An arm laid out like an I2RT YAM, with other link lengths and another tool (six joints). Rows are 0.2 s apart.
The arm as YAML. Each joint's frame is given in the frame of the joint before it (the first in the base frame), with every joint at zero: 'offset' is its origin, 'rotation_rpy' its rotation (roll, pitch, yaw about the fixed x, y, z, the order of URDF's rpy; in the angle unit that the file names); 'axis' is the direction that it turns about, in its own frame. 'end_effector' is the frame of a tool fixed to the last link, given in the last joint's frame.
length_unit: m
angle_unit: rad
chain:
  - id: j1
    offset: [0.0, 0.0, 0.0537]
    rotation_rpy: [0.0, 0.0, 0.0]
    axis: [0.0, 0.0, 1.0]
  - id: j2
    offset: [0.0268, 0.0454, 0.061]
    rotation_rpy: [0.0, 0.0, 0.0]
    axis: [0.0, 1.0, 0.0]
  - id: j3
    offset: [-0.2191, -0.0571, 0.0]
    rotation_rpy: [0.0, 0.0, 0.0]
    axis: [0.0, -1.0, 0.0]
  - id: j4
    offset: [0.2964, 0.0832, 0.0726]
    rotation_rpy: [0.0, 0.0, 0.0]
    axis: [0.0, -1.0, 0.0]
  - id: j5
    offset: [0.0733, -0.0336, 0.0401]
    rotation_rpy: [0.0, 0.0, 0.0]
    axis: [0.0, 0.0, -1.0]
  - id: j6
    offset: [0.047, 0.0, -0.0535]
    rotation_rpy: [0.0, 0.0, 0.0]
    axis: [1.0, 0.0, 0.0]
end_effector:
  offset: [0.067, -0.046, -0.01]
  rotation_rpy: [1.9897, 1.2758, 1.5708]
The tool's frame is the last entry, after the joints.
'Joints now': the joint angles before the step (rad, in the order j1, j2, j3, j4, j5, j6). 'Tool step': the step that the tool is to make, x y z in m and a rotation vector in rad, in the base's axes. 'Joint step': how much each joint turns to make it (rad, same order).
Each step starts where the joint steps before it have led.
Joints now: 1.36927 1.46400 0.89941 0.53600 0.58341 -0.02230
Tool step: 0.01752 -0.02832 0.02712 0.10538 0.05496 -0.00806
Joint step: -0.06799 -0.16631 -0.05710 -0.06741 -0.06048 0.09114
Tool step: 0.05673 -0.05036 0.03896 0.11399 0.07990 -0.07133
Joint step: -0.20620 -0.17569 0.00677 -0.16378 -0.13207 0.13247
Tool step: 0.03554 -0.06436 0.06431 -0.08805 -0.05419 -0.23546
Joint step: -0.14169 -0.07783 0.14757 -0.22820 0.09113 -0.10446
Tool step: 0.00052 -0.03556 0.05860 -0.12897 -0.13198 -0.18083
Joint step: -0.02608 -0.01311 0.11216 -0.03162 0.14122 -0.22762
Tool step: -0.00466 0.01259 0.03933 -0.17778 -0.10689 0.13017
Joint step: -0.00087 0.01001 0.08972 -0.05291 -0.15647 -0.20174
